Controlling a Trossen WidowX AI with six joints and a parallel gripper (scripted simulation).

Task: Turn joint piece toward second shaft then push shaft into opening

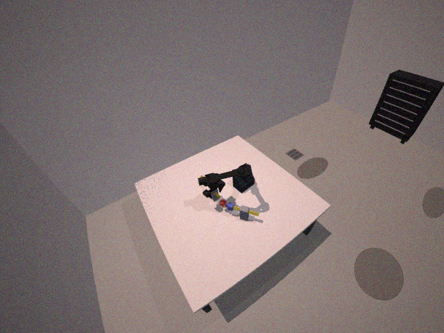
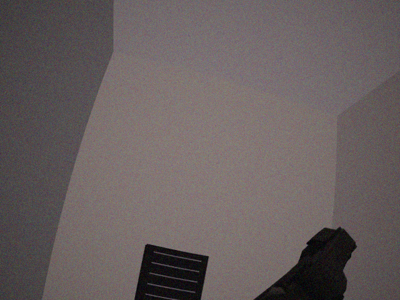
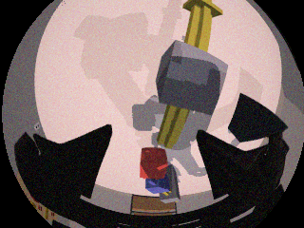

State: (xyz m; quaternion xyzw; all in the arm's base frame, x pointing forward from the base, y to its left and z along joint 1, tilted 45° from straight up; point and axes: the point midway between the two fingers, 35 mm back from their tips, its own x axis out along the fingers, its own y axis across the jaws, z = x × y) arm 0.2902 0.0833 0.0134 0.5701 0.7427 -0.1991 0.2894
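My gripper tip is 8 cm to the right of the red square joint piece, 2 cm past it and 2 cm above it.
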